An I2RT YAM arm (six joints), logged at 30 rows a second.
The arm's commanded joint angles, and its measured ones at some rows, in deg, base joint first. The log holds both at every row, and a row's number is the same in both.
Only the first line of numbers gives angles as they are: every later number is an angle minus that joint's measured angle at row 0.
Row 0, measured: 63.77, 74.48, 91.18, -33.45, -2.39, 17.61
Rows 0 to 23, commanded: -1.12, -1.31, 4.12, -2.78, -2.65, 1.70; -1.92, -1.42, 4.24, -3.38, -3.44, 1.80; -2.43, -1.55, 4.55, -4.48, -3.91, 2.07; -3.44, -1.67, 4.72, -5.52, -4.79, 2.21; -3.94, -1.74, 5.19, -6.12, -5.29, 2.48; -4.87, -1.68, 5.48, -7.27, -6.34, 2.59; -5.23, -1.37, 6.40, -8.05, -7.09, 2.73; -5.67, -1.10, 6.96, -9.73, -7.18, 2.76; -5.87, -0.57, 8.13, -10.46, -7.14, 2.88; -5.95, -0.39, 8.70, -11.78, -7.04, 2.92; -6.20, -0.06, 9.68, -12.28, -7.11, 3.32; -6.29, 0.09, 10.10, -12.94, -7.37, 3.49; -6.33, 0.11, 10.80, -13.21, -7.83, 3.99; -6.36, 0.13, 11.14, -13.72, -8.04, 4.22; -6.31, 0.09, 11.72, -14.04, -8.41, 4.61; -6.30, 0.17, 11.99, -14.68, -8.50, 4.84; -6.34, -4.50, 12.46, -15.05, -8.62, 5.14; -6.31, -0.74, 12.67, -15.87, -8.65, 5.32; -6.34, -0.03, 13.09, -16.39, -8.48, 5.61; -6.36, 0.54, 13.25, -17.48, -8.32, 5.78; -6.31, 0.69, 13.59, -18.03, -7.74, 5.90; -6.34, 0.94, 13.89, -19.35, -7.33, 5.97; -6.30, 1.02, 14.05, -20.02, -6.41, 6.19; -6.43, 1.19, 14.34, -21.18, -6.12, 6.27
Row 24, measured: -6.08, 0.30, 12.10, -16.85, -7.52, 4.89
